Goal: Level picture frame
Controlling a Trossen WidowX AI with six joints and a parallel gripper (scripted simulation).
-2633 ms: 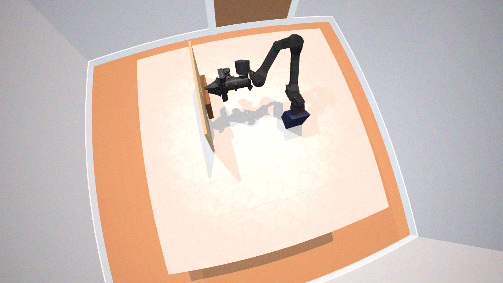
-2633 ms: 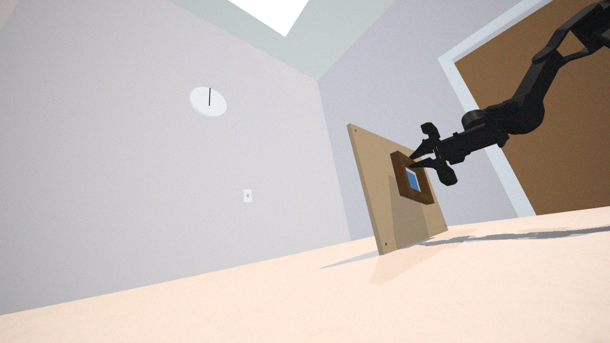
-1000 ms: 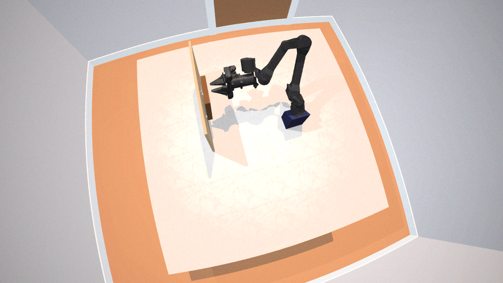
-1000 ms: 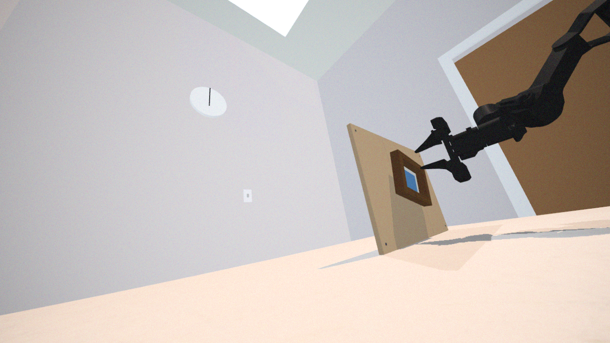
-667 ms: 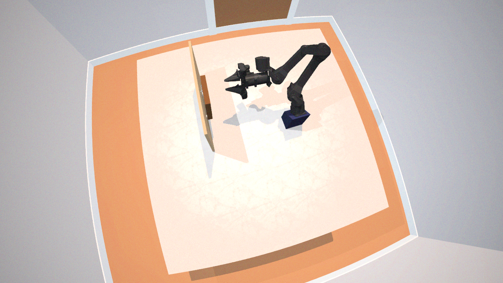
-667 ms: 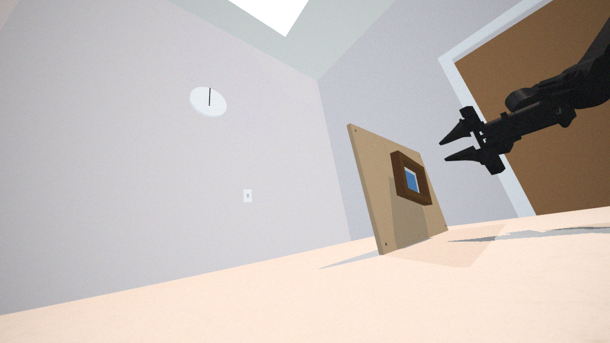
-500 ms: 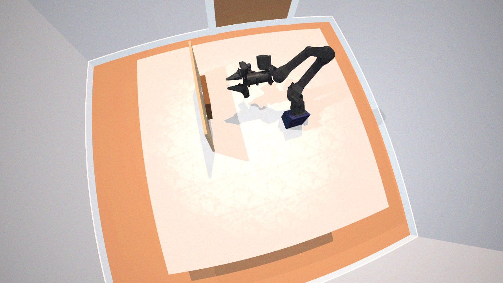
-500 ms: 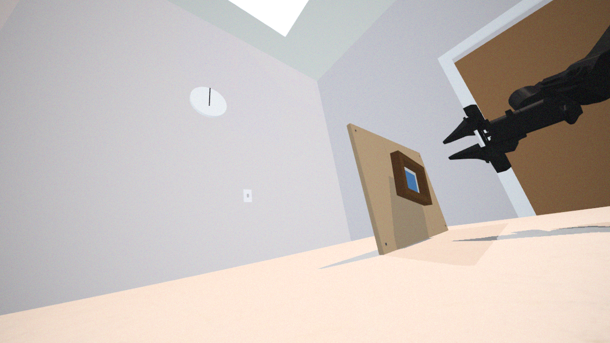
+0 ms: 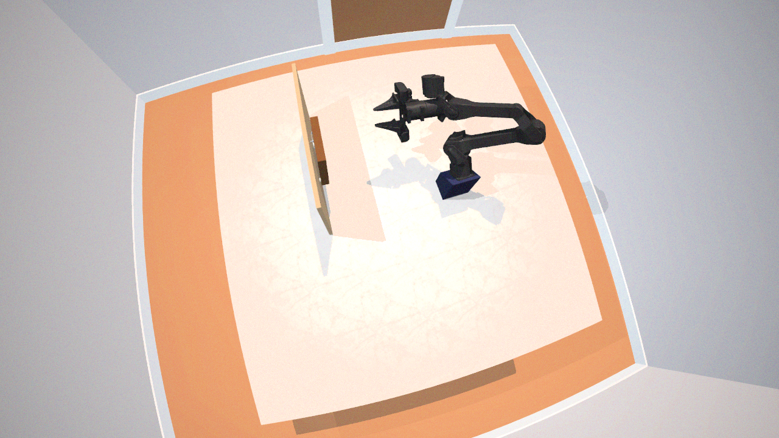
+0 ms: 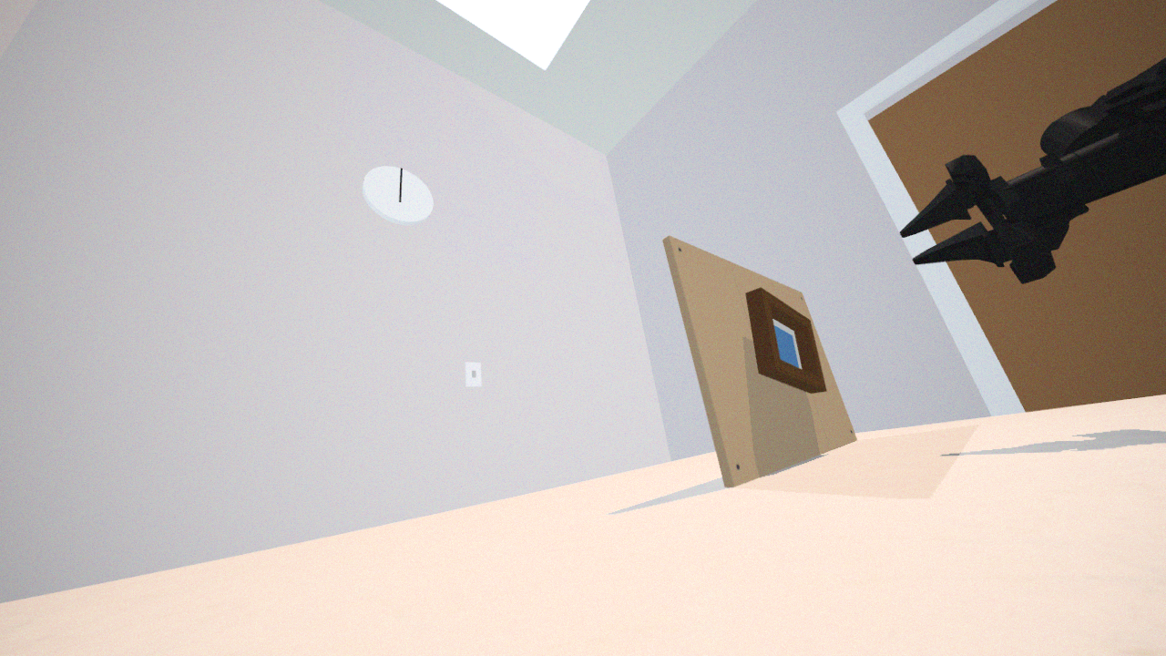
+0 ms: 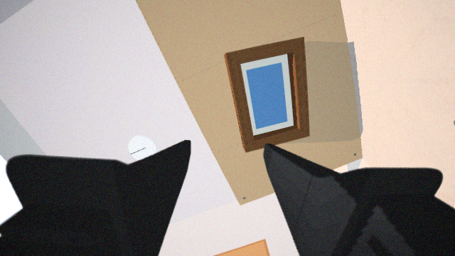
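Right now my gripper tip is 19 cm short of the brown wooden picture frame, 8 cm above it and 1 cm to the right of it. The rest, counted from my gripper tip: tan wall board 20 cm ahead, 10 cm below.
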